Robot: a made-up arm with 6 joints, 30 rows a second.
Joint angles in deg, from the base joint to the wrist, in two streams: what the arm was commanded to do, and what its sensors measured. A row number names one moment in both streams.
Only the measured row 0 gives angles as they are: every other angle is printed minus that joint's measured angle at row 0.
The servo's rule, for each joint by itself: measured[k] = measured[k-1] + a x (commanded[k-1-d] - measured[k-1]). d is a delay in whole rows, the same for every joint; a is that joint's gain. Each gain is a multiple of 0.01, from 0.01 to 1. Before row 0 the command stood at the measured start. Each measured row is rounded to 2 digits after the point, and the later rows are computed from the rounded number. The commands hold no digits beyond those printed.
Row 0, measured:
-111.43, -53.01, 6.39, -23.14, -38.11, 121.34
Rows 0 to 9, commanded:
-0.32, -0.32, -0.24, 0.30, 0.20, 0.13
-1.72, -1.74, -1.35, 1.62, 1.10, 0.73
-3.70, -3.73, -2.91, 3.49, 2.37, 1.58
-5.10, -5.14, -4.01, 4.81, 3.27, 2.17
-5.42, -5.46, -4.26, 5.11, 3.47, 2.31
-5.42, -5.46, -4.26, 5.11, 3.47, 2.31
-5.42, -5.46, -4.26, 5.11, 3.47, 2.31
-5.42, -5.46, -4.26, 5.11, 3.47, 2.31
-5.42, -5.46, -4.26, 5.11, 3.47, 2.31
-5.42, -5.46, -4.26, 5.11, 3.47, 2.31
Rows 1 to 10, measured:
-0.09, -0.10, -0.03, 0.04, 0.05, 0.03
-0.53, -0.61, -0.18, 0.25, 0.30, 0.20
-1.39, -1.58, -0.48, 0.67, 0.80, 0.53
-2.39, -2.68, -0.87, 1.21, 1.39, 0.92
-3.21, -3.54, -1.24, 1.72, 1.89, 1.25
-3.81, -4.14, -1.57, 2.16, 2.27, 1.50
-4.24, -4.55, -1.87, 2.54, 2.56, 1.69
-4.56, -4.83, -2.13, 2.87, 2.78, 1.84
-4.79, -5.03, -2.36, 3.16, 2.95, 1.95
-4.96, -5.16, -2.57, 3.41, 3.07, 2.04
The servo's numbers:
d 0
a 0.27 0.31 0.11 0.13 0.24 0.24

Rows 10 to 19, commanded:
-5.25, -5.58, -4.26, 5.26, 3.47, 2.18
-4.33, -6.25, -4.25, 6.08, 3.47, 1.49
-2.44, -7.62, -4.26, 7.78, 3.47, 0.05
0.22, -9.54, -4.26, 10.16, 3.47, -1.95
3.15, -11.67, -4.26, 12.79, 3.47, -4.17
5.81, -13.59, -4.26, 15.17, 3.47, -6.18
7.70, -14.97, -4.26, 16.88, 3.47, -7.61
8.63, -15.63, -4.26, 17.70, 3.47, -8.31
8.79, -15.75, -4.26, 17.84, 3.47, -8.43
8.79, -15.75, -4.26, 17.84, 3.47, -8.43
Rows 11 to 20, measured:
-5.04, -5.29, -2.76, 3.65, 3.17, 2.07
-4.85, -5.59, -2.92, 3.97, 3.24, 1.93
-4.20, -6.22, -3.07, 4.47, 3.30, 1.48
-3.01, -7.25, -3.20, 5.21, 3.34, 0.66
-1.35, -8.62, -3.32, 6.20, 3.37, -0.50
0.58, -10.16, -3.42, 7.37, 3.39, -1.86
2.50, -11.65, -3.51, 8.61, 3.41, -3.24
4.16, -12.88, -3.59, 9.79, 3.42, -4.46
5.41, -13.77, -3.66, 10.84, 3.43, -5.41
6.32, -14.38, -3.73, 11.75, 3.44, -6.13

